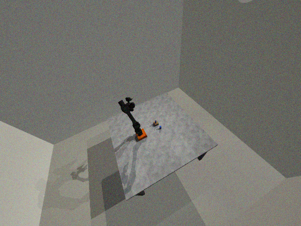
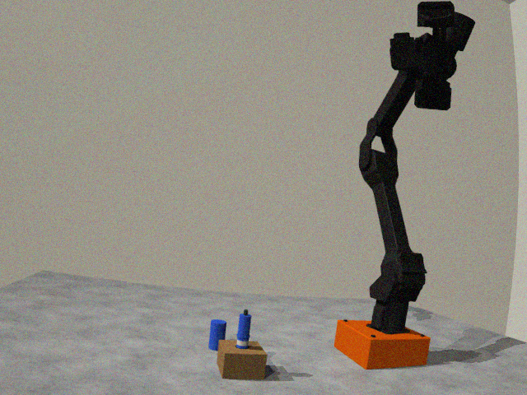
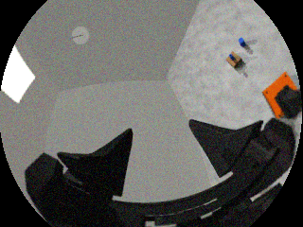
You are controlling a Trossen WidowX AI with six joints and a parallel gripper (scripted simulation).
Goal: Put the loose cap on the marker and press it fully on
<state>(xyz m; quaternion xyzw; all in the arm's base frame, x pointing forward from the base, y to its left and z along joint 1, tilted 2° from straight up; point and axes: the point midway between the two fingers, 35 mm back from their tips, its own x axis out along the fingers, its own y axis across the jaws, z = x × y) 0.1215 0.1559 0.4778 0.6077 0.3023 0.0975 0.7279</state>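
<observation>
The blue cap is 17 cm ahead of my gripper tip, 29 cm to the right of it and 50 cm below it. Round my gripper tip: brown holder block: 17 cm ahead, 18 cm to the right, 50 cm below.
</observation>
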